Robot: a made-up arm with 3 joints.
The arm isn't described. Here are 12 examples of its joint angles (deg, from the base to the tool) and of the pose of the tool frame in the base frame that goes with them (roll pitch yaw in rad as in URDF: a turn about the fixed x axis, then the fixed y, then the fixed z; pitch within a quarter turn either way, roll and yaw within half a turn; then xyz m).
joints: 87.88 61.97 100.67
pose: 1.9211 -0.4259 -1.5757 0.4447 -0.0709 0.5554
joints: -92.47 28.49 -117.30
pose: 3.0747 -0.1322 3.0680 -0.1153 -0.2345 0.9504
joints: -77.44 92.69 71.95
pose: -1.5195 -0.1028 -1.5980 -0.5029 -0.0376 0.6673
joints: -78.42 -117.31 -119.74
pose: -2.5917 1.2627 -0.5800 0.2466 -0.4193 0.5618
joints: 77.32 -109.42 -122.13
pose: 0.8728 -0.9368 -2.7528 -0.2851 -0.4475 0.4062
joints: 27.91 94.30 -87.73
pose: -0.4501 0.3130 1.0476 0.2024 -0.2297 0.2362
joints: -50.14 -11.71 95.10
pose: -0.4985 1.0560 -0.2675 -0.4372 -0.3481 0.3809
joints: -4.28 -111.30 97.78
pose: 1.1901 0.1853 0.9039 -0.3931 0.0945 0.2348
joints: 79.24 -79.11 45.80
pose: -2.5819 1.1976 2.8483 -0.4089 0.1031 0.7182
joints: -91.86 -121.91 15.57
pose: 2.7485 -1.0036 -1.1429 0.1215 0.2626 0.6834
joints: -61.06 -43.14 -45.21
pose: 1.7472 -0.6940 -1.6081 0.3235 -0.2038 0.5026
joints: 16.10 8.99 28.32
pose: -1.1352 1.0557 -0.7813 -0.3658 -0.3793 0.5454
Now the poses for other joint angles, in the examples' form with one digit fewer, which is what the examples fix.
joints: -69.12 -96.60 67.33
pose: 0.597 -0.662 0.556 0.106 0.146 0.163
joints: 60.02 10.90 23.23
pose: -2.763 1.113 -2.253 -0.274 -0.388 0.736
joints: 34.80 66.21 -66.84
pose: -0.541 0.428 0.606 0.107 -0.362 0.287
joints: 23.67 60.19 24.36
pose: -2.385 0.917 -1.212 -0.076 -0.428 0.792
